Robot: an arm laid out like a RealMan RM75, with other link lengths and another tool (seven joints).
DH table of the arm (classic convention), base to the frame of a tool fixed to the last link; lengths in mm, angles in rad. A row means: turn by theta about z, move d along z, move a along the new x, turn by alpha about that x. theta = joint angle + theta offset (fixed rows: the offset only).
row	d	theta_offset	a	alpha
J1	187.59	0	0	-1.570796
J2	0	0	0	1.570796
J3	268.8	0	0	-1.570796
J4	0	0	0	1.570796
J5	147	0	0	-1.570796
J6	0	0	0	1.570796
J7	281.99	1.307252	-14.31	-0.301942
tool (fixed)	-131.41	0	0	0
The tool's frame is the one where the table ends.
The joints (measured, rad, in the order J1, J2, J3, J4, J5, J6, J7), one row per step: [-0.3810 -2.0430 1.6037 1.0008 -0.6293 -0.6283 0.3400]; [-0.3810 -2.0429 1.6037 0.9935 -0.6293 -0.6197 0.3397]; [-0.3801 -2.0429 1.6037 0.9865 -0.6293 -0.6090 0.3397]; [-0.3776 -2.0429 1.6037 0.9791 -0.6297 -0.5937 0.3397]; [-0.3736 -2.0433 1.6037 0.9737 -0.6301 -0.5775 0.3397]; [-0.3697 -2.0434 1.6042 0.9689 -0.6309 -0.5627 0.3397]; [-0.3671 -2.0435 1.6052 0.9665 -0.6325 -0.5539 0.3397]
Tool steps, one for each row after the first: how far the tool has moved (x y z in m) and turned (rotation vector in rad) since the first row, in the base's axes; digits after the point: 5 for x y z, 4 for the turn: [-0.00138 0.00001 0.00028 0.0046 0.0011 0.0024]; [-0.00282 -0.00001 0.00078 0.0109 0.0022 0.0041]; [-0.00462 -0.00013 0.00173 0.0212 0.0030 0.0056]; [-0.00628 -0.00043 0.00282 0.0328 0.0030 0.0063]; [-0.00785 -0.00081 0.00383 0.0433 0.0032 0.0070]; [-0.00866 -0.00112 0.00430 0.0493 0.0023 0.0073]
